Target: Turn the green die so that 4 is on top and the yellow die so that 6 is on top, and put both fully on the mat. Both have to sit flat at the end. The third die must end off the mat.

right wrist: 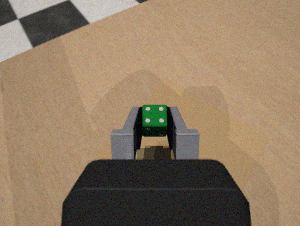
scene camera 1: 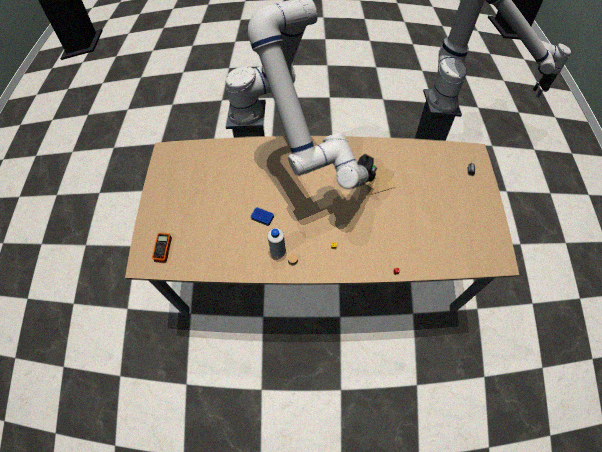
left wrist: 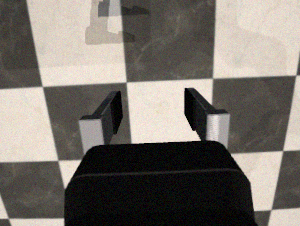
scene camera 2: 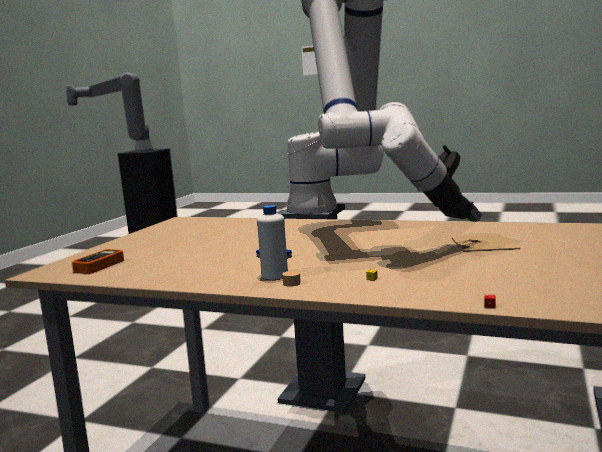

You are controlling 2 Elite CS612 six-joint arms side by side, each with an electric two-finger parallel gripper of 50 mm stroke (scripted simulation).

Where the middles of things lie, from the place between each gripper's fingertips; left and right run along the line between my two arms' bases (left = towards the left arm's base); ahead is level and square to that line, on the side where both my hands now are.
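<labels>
The thin tan mat (scene camera 2: 492,242) is 10 mm ahead of my right hand (scene camera 2: 475,217), 30 mm to the left of it and 80 mm below it. The green die (right wrist: 154,117) is 10 mm behind my right hand, 10 mm to the left of it and 10 mm below it, and the multimeter (scene camera 2: 108,257) is 250 mm ahead of that right hand, 970 mm to the right of it and 60 mm below it.
My left hand is 450 mm short of the thin tan mat, 1140 mm to the left of it and 170 mm above it. As for the green die, it's 430 mm ahead of my left hand, 1160 mm to the right of it and 110 mm below it.
</labels>
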